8 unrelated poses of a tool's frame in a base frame.
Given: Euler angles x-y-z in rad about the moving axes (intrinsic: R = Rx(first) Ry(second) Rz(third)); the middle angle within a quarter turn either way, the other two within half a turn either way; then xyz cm.
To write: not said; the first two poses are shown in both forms.
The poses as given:
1: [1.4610 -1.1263 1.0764 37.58 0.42 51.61]
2: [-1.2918 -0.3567 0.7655 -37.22 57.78 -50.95]
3: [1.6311 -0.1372 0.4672 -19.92 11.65 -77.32]
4: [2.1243 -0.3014 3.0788 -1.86 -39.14 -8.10]
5: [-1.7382 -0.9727 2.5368 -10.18 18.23 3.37]
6: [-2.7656 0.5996 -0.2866 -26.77 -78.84 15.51]
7: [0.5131 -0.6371 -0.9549 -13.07 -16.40 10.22]
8: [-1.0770 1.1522 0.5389 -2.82 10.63 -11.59]
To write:
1: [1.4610 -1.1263 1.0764 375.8 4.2 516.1]
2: [-1.2918 -0.3567 0.7655 -372.2 577.8 -509.5]
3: [1.6311 -0.1372 0.4672 -199.2 116.5 -773.2]
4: [2.1243 -0.3014 3.0788 -18.6 -391.4 -81.0]
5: [-1.7382 -0.9727 2.5368 -101.8 182.3 33.7]
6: [-2.7656 0.5996 -0.2866 -267.7 -788.4 155.1]
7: [0.5131 -0.6371 -0.9549 -130.7 -164.0 102.2]
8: [-1.0770 1.1522 0.5389 -28.2 106.3 -115.9]
